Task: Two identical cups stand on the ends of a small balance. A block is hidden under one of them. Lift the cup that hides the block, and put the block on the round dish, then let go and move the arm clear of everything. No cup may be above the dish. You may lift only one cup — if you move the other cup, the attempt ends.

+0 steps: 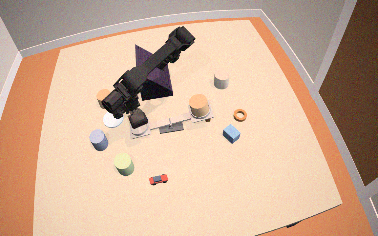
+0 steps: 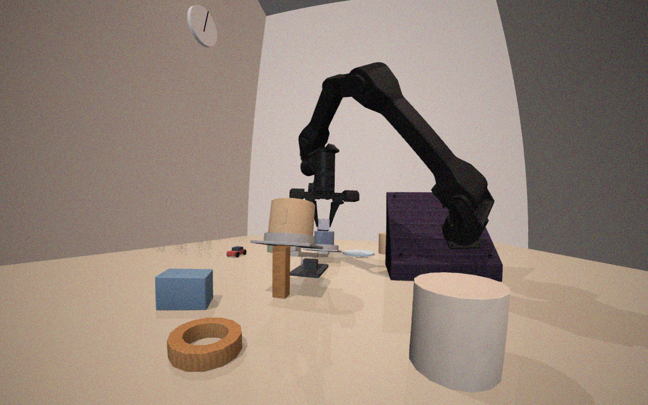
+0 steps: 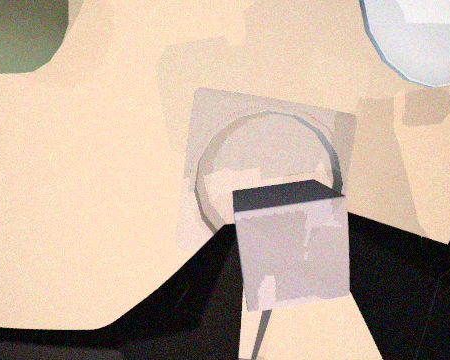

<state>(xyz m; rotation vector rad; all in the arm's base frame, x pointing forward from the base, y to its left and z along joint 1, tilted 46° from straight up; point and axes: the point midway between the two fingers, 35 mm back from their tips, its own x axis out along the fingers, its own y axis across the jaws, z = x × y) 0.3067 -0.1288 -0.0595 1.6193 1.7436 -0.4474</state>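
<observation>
The round white dish is 110 mm to the right of my gripper tip, 100 mm behind it and 90 mm below it. From my gripper tip the other things lie so: lavender cylinder 160 mm to the right, 50 mm below, 30 mm ahead; small balance 140 mm to the left, 60 mm below, 10 mm ahead; small block 10 mm above.
</observation>
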